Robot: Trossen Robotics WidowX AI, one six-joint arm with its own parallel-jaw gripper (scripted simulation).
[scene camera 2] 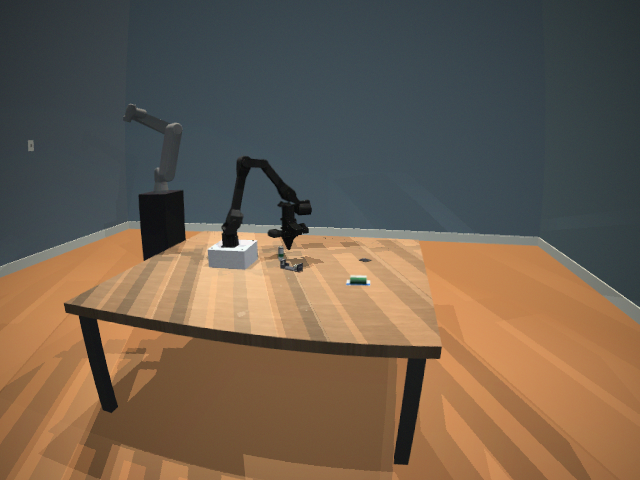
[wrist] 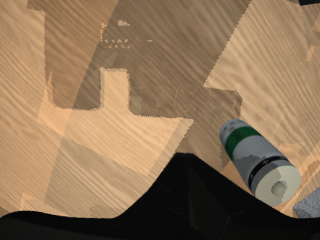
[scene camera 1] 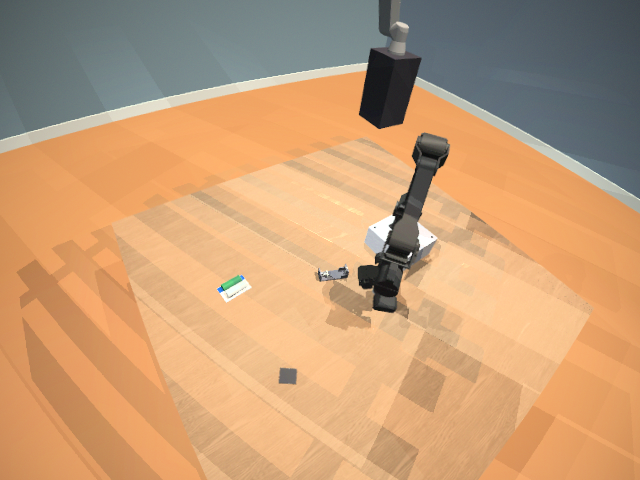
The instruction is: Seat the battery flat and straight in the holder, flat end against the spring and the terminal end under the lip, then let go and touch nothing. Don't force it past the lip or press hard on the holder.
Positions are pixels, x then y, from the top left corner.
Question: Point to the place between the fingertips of the gripper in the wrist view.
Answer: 182, 161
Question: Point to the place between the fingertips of the gripper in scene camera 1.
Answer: At 378, 296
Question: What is the gripper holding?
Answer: Nothing.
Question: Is the gripper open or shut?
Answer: Shut.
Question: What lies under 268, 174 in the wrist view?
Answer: A battery.
